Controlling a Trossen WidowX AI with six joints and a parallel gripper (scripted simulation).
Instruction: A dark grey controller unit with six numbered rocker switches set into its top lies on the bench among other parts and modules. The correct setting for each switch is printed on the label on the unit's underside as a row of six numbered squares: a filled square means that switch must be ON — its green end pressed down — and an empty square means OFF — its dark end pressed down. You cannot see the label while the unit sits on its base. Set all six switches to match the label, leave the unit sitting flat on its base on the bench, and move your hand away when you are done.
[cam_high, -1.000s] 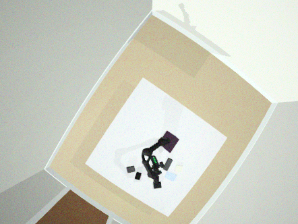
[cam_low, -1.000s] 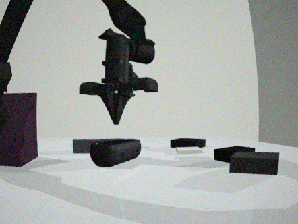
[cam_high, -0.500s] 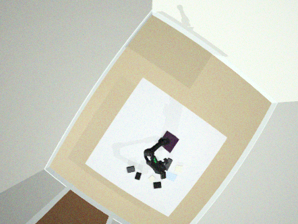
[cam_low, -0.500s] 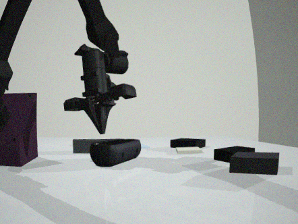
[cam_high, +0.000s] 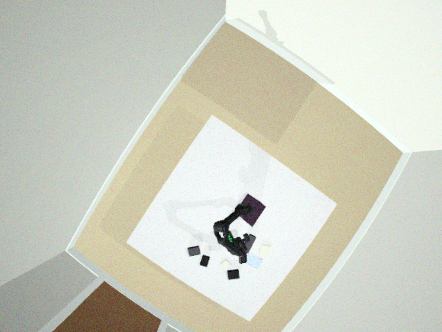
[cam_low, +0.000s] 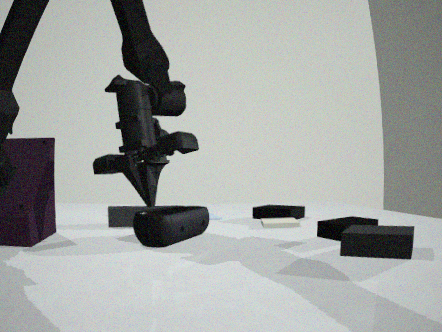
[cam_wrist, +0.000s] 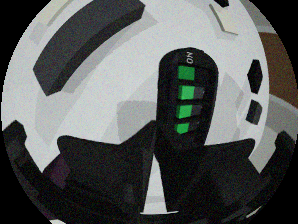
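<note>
Now: the grey block 130 mm to the left of my gripper tip, 30 mm below it and 30 mm behind it. From my gripper tip the other things lie so: black block (320 mm ahead, 60 mm to the right, 40 mm below); then cream plate (240 mm ahead, 100 mm to the left, 50 mm below); then light blue piece (270 mm to the left, 70 mm ahead, 50 mm below).
</note>
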